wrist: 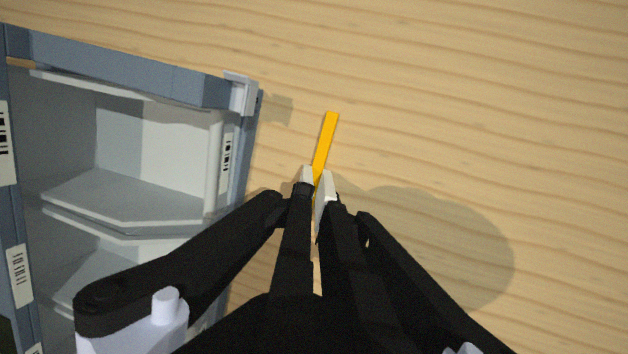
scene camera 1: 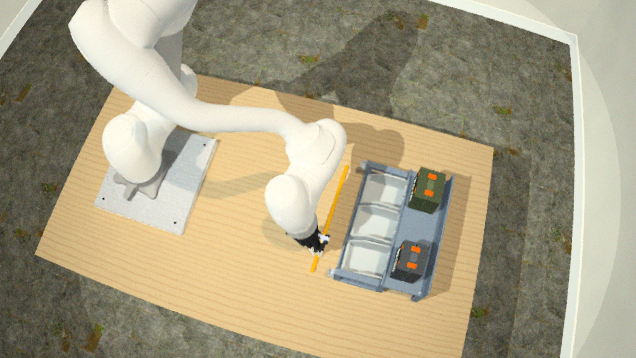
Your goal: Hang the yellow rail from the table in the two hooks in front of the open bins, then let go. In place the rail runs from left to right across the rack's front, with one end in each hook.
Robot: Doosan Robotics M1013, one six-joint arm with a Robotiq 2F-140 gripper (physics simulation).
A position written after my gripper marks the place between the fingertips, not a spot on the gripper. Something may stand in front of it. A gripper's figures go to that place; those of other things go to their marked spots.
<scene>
My gripper [wrist: 313,180] is 22 cm from the lens. A yellow rail [wrist: 331,118] is 20 cm from the lens. A bin [wrist: 133,159]: 32 cm from the lens. A bin [wrist: 68,250]: 38 cm from the lens.
</scene>
